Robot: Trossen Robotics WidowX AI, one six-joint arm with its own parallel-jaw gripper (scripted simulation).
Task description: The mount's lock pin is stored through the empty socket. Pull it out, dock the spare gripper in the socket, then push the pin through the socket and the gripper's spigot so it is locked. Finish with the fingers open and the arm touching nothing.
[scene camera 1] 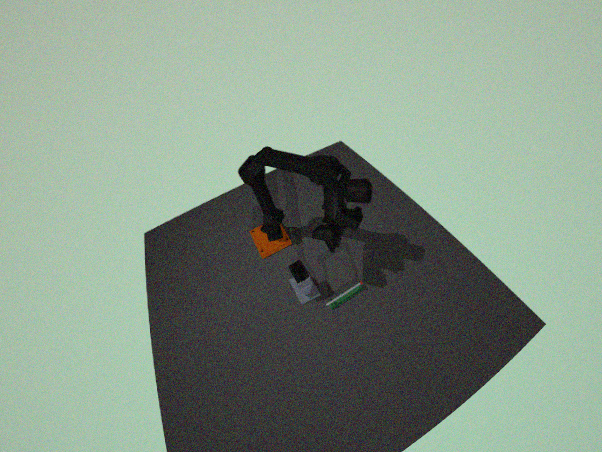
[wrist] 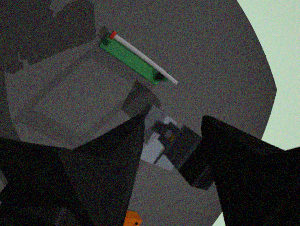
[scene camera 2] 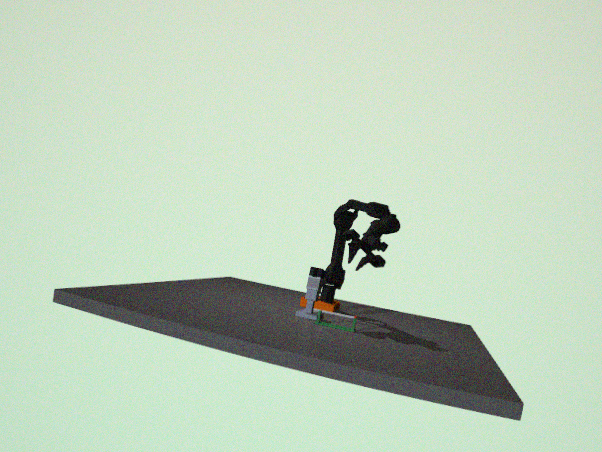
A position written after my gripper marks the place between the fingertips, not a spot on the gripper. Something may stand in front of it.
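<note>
Scene camera 1 shows my gripper (scene camera 1: 334,249). My gripper is visible too in scene camera 2 (scene camera 2: 352,266) and in the wrist view (wrist: 173,122). The wrist view also contains a spare gripper (wrist: 186,152) and a green rest (wrist: 118,51).
</note>
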